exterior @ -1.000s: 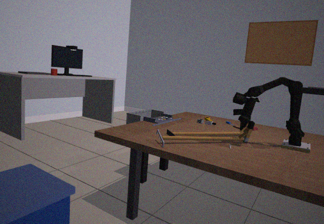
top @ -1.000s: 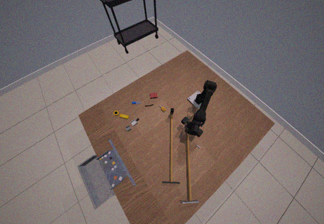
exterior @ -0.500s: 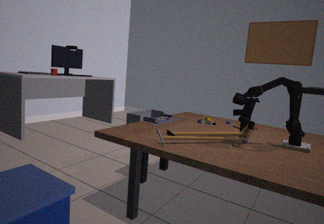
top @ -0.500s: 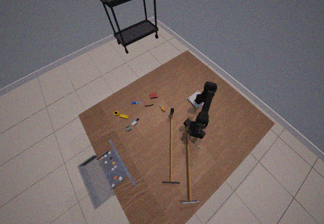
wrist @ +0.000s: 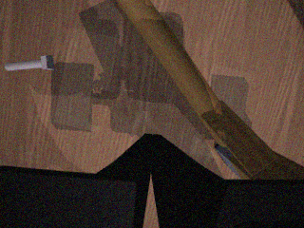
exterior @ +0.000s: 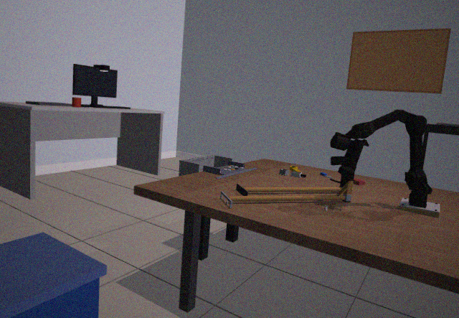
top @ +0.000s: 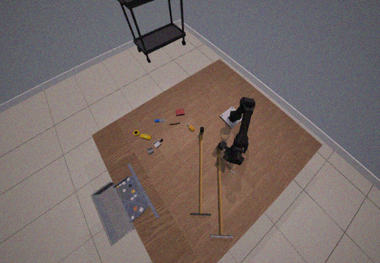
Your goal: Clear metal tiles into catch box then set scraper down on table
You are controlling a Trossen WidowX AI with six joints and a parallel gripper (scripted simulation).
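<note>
Right now my gripper tip is 200 mm short of the long scraper, 40 mm to the left of it and 20 mm above it. Also, from my gripper tip: black strip (160 mm ahead, 480 mm to the right, 80 mm below); yellow ribbed bit (70 mm ahead, 370 mm to the right, 60 mm below); long yellow-handled tool (160 mm ahead, 130 mm to the left, 20 mm below).
</note>
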